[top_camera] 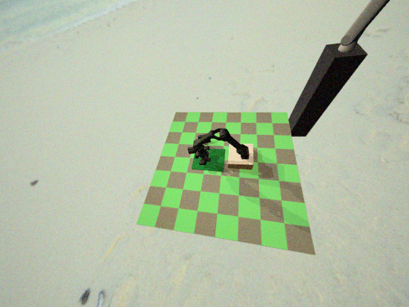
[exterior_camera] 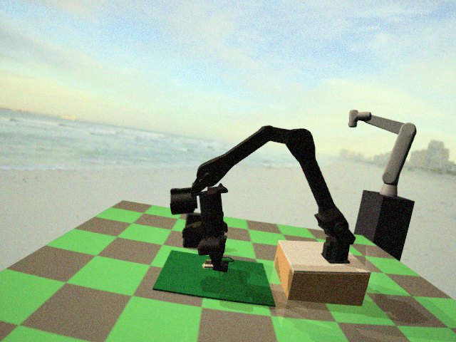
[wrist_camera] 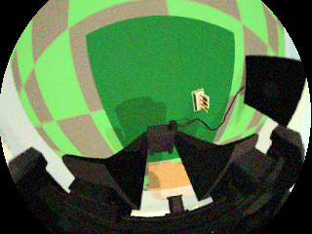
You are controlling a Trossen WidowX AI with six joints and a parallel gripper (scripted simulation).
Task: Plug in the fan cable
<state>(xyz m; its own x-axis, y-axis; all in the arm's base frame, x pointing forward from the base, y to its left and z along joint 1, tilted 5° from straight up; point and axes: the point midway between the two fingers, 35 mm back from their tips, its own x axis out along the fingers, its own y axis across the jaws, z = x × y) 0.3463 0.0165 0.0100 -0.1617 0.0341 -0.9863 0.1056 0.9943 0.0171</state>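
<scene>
Right now the dark green board is 60 mm below my gripper tip and 30 mm to the right of it. Round my gripper tip: black fan 220 mm to the right, 50 mm ahead, 10 mm above; then dark fan plug 10 mm behind; then four-pin fan header 80 mm to the right, 40 mm below, 20 mm ahead.
</scene>
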